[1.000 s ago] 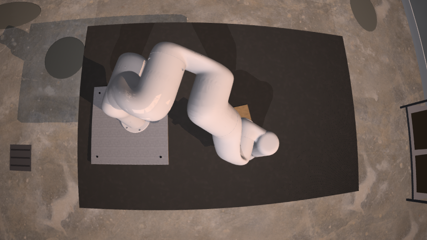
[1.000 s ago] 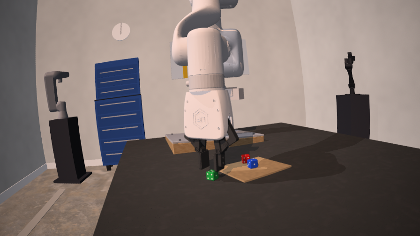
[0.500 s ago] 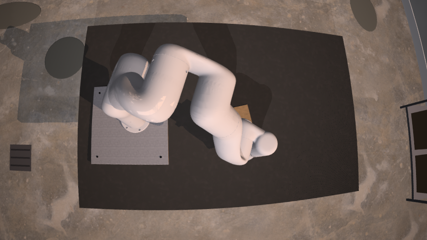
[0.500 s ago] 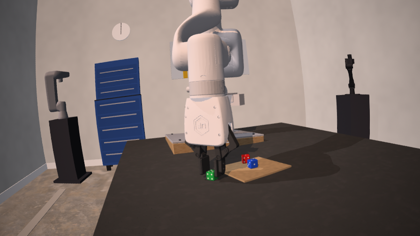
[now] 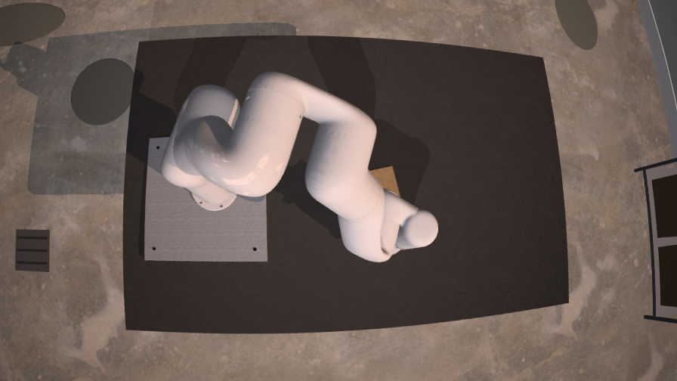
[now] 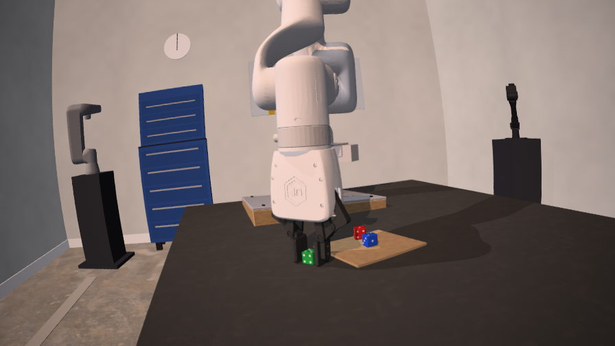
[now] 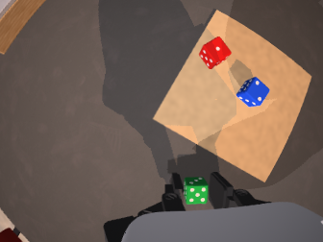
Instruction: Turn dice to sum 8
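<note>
Right now the green die is 10 mm below my hand. Round my hand: tan mat (40 mm behind, 100 mm to the left, 20 mm below); then red die (90 mm behind, 90 mm to the left, 10 mm below); then blue die (40 mm behind, 100 mm to the left, 10 mm below).
</note>
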